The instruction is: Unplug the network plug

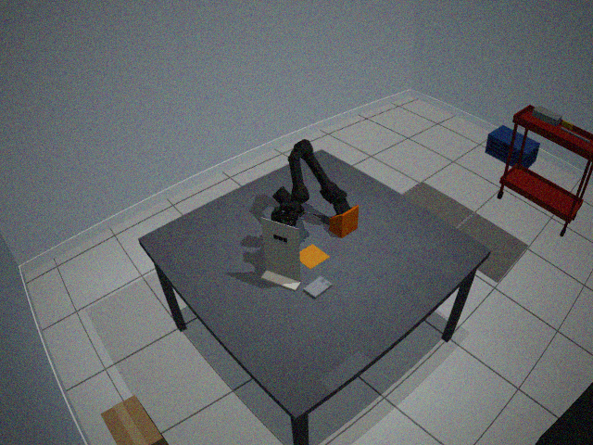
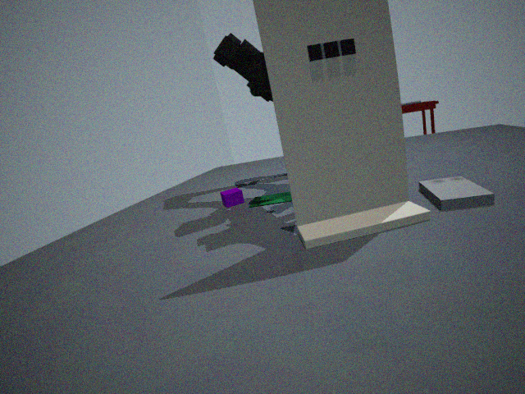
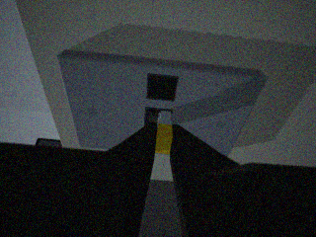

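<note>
Right now my gripper tip is 230 mm above the orange marked square, 160 mm past it and 30 mm to the left of it. Also, from my gripper tip: flat grey box: 220 mm below, 150 mm to the left, 60 mm behind; then yellow plug: right at my gripper tip; then upright pale panel: 90 mm below, 30 mm ahead, 10 mm to the left.
</note>
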